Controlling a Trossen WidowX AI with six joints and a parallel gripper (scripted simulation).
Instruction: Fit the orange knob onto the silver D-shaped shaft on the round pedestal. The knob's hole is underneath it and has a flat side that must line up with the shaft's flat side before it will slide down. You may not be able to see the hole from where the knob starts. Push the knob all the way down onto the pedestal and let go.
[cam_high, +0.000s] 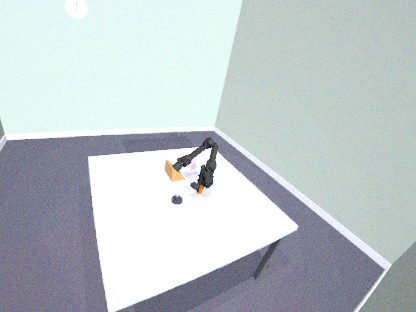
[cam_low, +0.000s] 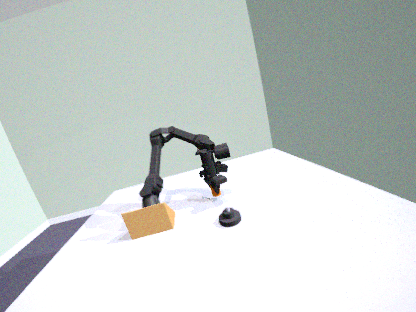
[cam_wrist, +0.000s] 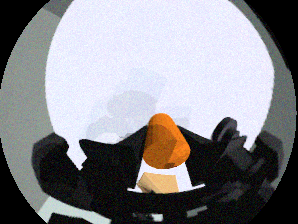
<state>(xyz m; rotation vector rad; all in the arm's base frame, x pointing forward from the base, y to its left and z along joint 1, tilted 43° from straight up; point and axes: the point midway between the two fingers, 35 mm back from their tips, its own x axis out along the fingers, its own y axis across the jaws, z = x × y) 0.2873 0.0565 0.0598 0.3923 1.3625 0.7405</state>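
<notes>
Now: the round dark pedestal 19 cm to the right of my gripper tip and 1 cm ahead of it. Also, from my gripper tip: orange knob (3 cm above).
</notes>
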